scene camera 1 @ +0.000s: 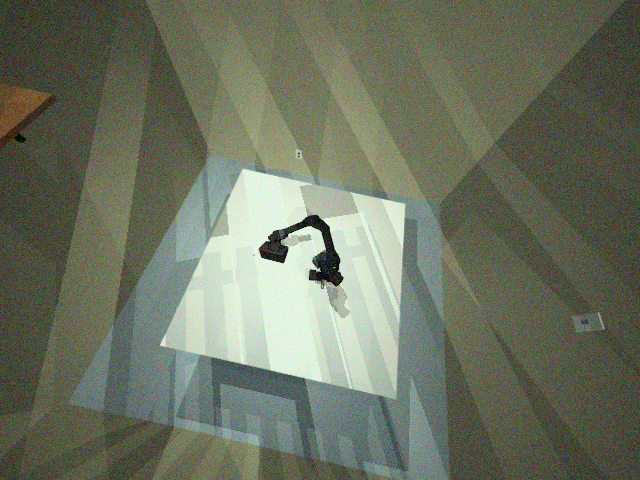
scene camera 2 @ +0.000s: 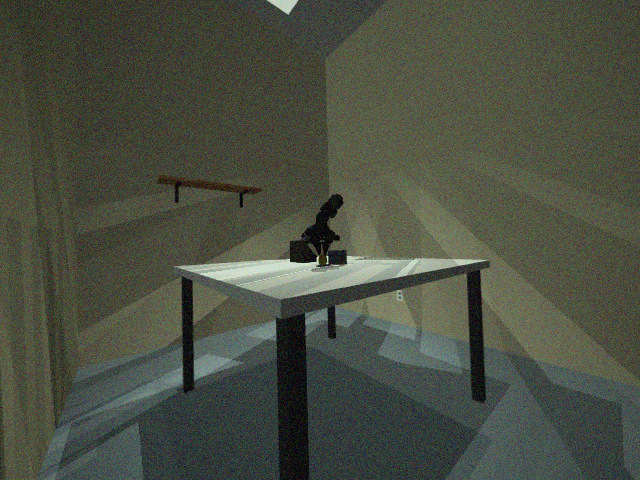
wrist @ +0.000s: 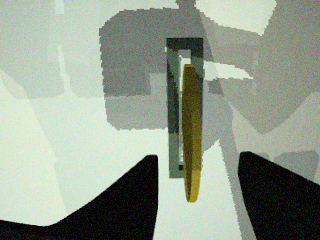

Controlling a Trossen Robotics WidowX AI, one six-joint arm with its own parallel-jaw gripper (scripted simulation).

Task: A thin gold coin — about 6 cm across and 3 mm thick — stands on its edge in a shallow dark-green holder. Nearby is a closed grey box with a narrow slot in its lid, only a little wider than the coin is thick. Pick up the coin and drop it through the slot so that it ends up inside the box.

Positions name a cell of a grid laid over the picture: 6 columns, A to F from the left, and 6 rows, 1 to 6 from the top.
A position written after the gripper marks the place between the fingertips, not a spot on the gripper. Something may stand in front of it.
In view: the gripper (wrist: D5) and a gold coin (wrist: D3).
